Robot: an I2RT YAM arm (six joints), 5 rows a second.
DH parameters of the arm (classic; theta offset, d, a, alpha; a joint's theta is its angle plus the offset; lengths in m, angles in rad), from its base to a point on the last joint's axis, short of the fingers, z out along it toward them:
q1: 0 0.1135 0.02 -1.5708
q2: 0 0 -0.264 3.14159
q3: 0.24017 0 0.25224 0
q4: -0.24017 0 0.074 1.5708
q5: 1.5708 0 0 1.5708
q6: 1.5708 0.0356 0 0
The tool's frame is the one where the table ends.
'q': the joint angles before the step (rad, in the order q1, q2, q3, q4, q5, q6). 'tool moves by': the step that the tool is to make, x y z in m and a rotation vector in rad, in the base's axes. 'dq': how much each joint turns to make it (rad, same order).
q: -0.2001 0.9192 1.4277 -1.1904 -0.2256 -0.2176
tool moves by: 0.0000 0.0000 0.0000 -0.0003 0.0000 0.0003
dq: 0.0000 0.0000 0.0000 0.0000 -0.0001 -0.0004
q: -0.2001 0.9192 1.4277 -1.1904 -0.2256 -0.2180
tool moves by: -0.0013 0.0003 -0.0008 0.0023 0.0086 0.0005
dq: 0.0001 -0.0022 -0.0006 -0.0104 -0.0007 0.0002
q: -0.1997 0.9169 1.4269 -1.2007 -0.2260 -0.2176
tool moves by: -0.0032 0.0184 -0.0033 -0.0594 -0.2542 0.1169
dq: 0.1554 -0.1234 -0.1530 0.2883 0.0466 -0.0037
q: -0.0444 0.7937 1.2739 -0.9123 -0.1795 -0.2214
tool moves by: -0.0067 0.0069 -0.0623 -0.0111 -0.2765 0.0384
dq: 0.0645 -0.2605 -0.4423 0.4585 0.0268 0.0000
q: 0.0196 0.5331 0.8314 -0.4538 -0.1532 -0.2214
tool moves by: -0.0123 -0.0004 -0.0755 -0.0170 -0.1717 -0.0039
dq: 0.0004 -0.2737 -0.3959 0.2905 0.0058 -0.0202
